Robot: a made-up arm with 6 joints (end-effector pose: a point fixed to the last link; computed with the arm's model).
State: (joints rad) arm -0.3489 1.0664 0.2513 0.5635 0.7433 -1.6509
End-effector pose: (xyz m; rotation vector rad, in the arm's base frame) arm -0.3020 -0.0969 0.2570 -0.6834 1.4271 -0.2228
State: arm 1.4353 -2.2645 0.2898 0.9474 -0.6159 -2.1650
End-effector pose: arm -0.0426 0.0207 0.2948 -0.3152 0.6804 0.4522
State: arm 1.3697 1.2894 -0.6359 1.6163 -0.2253 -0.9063
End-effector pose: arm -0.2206 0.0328 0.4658 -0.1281 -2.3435 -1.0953
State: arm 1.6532 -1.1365 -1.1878 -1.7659 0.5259 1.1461
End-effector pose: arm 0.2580 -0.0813 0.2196 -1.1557 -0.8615 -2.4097
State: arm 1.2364 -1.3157 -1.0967 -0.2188 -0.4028 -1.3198
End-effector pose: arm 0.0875 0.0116 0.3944 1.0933 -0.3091 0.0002
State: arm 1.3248 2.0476 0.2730 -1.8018 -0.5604 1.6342
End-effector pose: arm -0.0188 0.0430 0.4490 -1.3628 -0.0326 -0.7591
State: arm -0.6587 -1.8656 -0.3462 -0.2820 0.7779 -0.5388
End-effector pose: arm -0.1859 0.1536 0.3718 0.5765 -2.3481 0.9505
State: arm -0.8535 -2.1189 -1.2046 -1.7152 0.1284 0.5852
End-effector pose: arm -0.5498 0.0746 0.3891 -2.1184 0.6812 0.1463
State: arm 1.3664 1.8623 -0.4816 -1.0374 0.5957 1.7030
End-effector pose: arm -0.3710 0.0650 0.6138 -0.7623 0.4687 0.8424
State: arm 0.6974 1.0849 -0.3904 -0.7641 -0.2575 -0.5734
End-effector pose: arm -0.3207 0.0662 0.4103 0.7787 0.5902 -0.2355
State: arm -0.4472 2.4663 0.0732 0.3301 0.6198 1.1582
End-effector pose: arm -0.4536 0.0043 0.4810 -0.6125 0.4036 1.0344
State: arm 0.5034 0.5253 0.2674 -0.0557 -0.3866 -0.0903
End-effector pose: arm -0.4324 -0.0942 0.3957 1.0189 -0.1335 0.8220
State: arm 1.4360 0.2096 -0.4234 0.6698 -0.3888 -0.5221
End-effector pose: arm -0.2313 0.0295 0.4531 0.9335 1.2607 0.6143
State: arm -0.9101 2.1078 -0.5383 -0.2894 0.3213 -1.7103
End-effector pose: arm -0.2364 -0.1266 0.1524 0.2946 1.2146 -1.2300
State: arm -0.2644 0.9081 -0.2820 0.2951 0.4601 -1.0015
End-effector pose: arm -0.2634 -0.0304 0.2021 -0.4872 0.9076 -0.0727
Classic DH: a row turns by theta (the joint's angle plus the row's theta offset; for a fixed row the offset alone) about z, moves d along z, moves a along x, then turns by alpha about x. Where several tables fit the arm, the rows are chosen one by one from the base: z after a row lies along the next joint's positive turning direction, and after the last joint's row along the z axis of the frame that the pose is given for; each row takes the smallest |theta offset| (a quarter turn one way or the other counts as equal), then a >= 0, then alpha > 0; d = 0 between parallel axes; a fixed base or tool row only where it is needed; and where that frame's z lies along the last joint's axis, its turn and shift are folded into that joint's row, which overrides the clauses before.
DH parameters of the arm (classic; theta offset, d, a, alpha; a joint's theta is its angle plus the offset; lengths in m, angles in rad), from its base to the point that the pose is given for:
base (fixed): -0.3804 0.3282 -0.1054 -1.7925
joint 1: 1.3706 -0.1877 -0.0283 -0.6524
joint 2: -1.5492 -0.1153 0.0825 1.8676
joint 3: 1.2796 -0.1745 0.1653 -1.5708
joint 4: 0.0564 0.1307 -0.0453 -1.1895
joint 5: 1.16 0.0829 0.0404 -1.6703
joint 6: 1.2261 -0.0746 -0.0628 -1.4553
tool (fixed): 0.5157 0.0574 0 0

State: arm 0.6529 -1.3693 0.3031 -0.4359 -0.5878 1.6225
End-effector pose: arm -0.1297 0.1266 0.1960 -1.1992 2.2497 0.2668
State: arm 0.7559 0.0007 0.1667 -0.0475 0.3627 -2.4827
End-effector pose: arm -0.2258 0.0196 0.2737 0.7922 2.1915 0.4617
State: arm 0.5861 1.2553 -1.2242 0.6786 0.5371 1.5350
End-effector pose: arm -0.4488 -0.1009 0.3188 -0.8065 0.4827 1.6840
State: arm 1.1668 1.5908 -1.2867 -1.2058 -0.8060 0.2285
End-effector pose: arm -0.5159 0.0626 0.4150 -0.1021 0.1029 0.0310
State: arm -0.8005 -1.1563 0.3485 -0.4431 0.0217 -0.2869
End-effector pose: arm 0.0334 -0.0666 0.2328 -0.2286 -1.9648 2.3330
